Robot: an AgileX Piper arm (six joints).
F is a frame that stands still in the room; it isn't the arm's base.
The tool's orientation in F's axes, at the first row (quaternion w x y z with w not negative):
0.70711 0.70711 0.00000 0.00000
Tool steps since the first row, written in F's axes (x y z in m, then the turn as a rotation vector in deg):
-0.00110 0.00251 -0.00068 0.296 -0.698 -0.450
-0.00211 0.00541 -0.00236 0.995 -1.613 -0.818
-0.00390 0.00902 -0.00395 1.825 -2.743 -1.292
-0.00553 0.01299 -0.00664 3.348 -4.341 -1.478
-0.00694 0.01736 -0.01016 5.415 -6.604 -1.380
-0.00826 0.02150 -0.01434 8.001 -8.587 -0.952
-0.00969 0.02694 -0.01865 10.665 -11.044 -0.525
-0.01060 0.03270 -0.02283 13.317 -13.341 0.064
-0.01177 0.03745 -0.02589 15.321 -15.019 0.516
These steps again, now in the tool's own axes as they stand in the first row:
-0.00110 -0.00068 -0.00251 0.296 -0.450 0.698
-0.00211 -0.00236 -0.00541 0.995 -0.818 1.613
-0.00390 -0.00395 -0.00902 1.825 -1.292 2.743
-0.00553 -0.00664 -0.01299 3.348 -1.478 4.341
-0.00694 -0.01016 -0.01736 5.415 -1.380 6.604
-0.00826 -0.01434 -0.02150 8.001 -0.952 8.587
-0.00969 -0.01865 -0.02694 10.665 -0.525 11.044
-0.01060 -0.02283 -0.03270 13.317 0.064 13.341
-0.01177 -0.02589 -0.03745 15.321 0.516 15.019

